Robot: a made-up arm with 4 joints.
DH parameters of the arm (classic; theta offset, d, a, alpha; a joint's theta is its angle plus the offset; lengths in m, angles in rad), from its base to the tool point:
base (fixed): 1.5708 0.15 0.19 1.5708
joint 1: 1.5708 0.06 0 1.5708
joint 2: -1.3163 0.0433 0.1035 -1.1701
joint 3: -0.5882 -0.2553 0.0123 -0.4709
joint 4: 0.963 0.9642 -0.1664 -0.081
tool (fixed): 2.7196 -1.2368 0 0
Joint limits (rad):
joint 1: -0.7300..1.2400
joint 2: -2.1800..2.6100
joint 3: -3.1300..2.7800
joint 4: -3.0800..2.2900
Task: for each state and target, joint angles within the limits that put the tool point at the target. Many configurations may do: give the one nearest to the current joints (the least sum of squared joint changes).
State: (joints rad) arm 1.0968 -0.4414 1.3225 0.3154
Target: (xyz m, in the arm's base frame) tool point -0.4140 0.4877 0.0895
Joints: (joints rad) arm 1.2394 0.0860 1.3660 0.2839
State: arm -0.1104 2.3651 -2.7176 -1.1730
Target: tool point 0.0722 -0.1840 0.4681
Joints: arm -0.0141 2.4929 -2.2489 -0.6139
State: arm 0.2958 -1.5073 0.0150 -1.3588
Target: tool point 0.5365 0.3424 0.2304
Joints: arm -0.4038 -2.0865 0.6303 -0.6851
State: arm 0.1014 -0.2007 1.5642 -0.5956
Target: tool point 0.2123 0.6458 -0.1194
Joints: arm 0.8403 -0.9349 1.4991 -0.7828
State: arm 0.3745 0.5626 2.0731 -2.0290
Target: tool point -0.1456 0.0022 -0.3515
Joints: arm -0.2411 -0.0595 2.1479 -2.3145
